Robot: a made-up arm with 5 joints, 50 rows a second.
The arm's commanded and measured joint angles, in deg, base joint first. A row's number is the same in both.
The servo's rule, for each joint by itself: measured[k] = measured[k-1] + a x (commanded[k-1-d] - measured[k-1]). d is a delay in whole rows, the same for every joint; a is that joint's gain. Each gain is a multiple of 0.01, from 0.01 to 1. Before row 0 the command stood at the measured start. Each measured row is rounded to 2 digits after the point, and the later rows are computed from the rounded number. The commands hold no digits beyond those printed.
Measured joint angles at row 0:
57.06, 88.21, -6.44, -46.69, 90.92
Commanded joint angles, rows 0 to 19:
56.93, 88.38, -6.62, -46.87, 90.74
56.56, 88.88, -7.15, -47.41, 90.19
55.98, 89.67, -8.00, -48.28, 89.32
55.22, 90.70, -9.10, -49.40, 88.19
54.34, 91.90, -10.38, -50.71, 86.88
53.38, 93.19, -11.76, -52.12, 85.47
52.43, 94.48, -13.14, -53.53, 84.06
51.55, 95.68, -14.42, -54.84, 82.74
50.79, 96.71, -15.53, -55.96, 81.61
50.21, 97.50, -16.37, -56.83, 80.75
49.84, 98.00, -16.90, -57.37, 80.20
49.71, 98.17, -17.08, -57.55, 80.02
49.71, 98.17, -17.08, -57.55, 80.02
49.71, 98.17, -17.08, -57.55, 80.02
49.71, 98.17, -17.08, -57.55, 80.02
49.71, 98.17, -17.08, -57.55, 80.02
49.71, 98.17, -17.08, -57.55, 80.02
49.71, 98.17, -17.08, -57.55, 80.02
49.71, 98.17, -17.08, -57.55, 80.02
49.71, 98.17, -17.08, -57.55, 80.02
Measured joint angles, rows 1 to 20:
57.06, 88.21, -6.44, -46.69, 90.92
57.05, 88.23, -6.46, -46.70, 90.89
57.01, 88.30, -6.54, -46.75, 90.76
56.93, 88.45, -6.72, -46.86, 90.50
56.79, 88.70, -7.01, -47.04, 90.08
56.59, 89.05, -7.41, -47.30, 89.50
56.33, 89.51, -7.93, -47.64, 88.77
56.02, 90.06, -8.56, -48.05, 87.92
55.66, 90.68, -9.26, -48.53, 86.99
55.27, 91.34, -10.01, -49.05, 86.02
54.87, 92.02, -10.77, -49.59, 85.07
54.47, 92.68, -11.51, -50.13, 84.19
54.09, 93.28, -12.18, -50.65, 83.44
53.74, 93.82, -12.77, -51.13, 82.82
53.42, 94.30, -13.29, -51.58, 82.32
53.12, 94.73, -13.74, -52.00, 81.91
52.85, 95.11, -14.14, -52.39, 81.57
52.60, 95.45, -14.49, -52.75, 81.29
52.37, 95.75, -14.80, -53.09, 81.06
52.16, 96.02, -15.07, -53.40, 80.87
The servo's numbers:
d 1
a 0.08 0.11 0.12 0.07 0.18

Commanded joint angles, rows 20 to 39:
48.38, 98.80, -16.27, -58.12, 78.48
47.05, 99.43, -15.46, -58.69, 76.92
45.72, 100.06, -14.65, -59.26, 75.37
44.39, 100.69, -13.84, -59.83, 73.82
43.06, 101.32, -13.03, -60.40, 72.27
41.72, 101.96, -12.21, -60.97, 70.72
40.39, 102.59, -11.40, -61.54, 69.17
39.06, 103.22, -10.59, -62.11, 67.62
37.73, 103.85, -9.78, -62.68, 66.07
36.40, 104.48, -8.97, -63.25, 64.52
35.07, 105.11, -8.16, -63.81, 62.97
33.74, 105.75, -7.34, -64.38, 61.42
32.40, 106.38, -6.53, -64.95, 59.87
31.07, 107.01, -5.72, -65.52, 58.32
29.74, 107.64, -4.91, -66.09, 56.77
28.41, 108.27, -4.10, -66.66, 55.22
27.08, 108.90, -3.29, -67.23, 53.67
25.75, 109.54, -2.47, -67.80, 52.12
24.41, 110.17, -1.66, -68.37, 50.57
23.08, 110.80, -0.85, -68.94, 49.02
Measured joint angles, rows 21 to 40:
51.96, 96.26, -15.31, -53.69, 80.72
51.67, 96.54, -15.43, -54.00, 80.32
51.30, 96.86, -15.43, -54.33, 79.71
50.85, 97.21, -15.34, -54.68, 78.93
50.33, 97.59, -15.16, -55.04, 78.01
49.75, 98.00, -14.90, -55.42, 76.98
49.11, 98.44, -14.58, -55.81, 75.85
48.41, 98.90, -14.20, -56.21, 74.65
47.66, 99.38, -13.77, -56.62, 73.38
46.87, 99.87, -13.29, -57.04, 72.06
46.03, 100.38, -12.77, -57.47, 70.70
45.15, 100.90, -12.22, -57.91, 69.31
44.24, 101.43, -11.63, -58.36, 67.89
43.29, 101.97, -11.02, -58.82, 66.45
42.31, 102.52, -10.38, -59.29, 64.99
41.30, 103.08, -9.72, -59.77, 63.51
40.27, 103.65, -9.05, -60.25, 62.02
39.21, 104.23, -8.36, -60.74, 60.52
38.13, 104.81, -7.65, -61.23, 59.01
37.03, 105.40, -6.93, -61.73, 57.49

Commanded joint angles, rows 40 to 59:
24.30, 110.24, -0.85, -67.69, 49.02
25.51, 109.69, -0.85, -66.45, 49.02
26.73, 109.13, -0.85, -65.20, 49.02
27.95, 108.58, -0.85, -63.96, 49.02
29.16, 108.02, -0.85, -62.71, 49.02
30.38, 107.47, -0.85, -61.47, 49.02
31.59, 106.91, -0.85, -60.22, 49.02
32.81, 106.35, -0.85, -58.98, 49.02
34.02, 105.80, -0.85, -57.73, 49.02
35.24, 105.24, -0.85, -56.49, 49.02
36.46, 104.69, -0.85, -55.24, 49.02
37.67, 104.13, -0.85, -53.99, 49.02
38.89, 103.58, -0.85, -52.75, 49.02
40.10, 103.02, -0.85, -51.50, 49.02
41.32, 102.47, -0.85, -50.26, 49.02
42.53, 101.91, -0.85, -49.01, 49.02
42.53, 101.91, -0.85, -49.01, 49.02
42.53, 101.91, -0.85, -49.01, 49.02
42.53, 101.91, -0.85, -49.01, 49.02
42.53, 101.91, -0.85, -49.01, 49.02
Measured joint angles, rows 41 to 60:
35.91, 105.99, -6.20, -62.23, 55.97
34.98, 106.46, -5.56, -62.61, 54.72
34.22, 106.82, -4.99, -62.88, 53.69
33.62, 107.07, -4.49, -63.04, 52.85
33.17, 107.24, -4.05, -63.10, 52.16
32.85, 107.33, -3.67, -63.07, 51.59
32.65, 107.35, -3.33, -62.96, 51.13
32.57, 107.30, -3.03, -62.77, 50.75
32.59, 107.20, -2.77, -62.50, 50.44
32.70, 107.05, -2.54, -62.17, 50.18
32.90, 106.85, -2.34, -61.77, 49.97
33.18, 106.61, -2.16, -61.31, 49.80
33.54, 106.34, -2.00, -60.80, 49.66
33.97, 106.04, -1.86, -60.24, 49.54
34.46, 105.71, -1.74, -59.63, 49.45
35.01, 105.35, -1.63, -58.97, 49.37
35.61, 104.97, -1.54, -58.27, 49.31
36.16, 104.63, -1.46, -57.62, 49.26
36.67, 104.33, -1.39, -57.02, 49.22
37.14, 104.06, -1.33, -56.46, 49.18

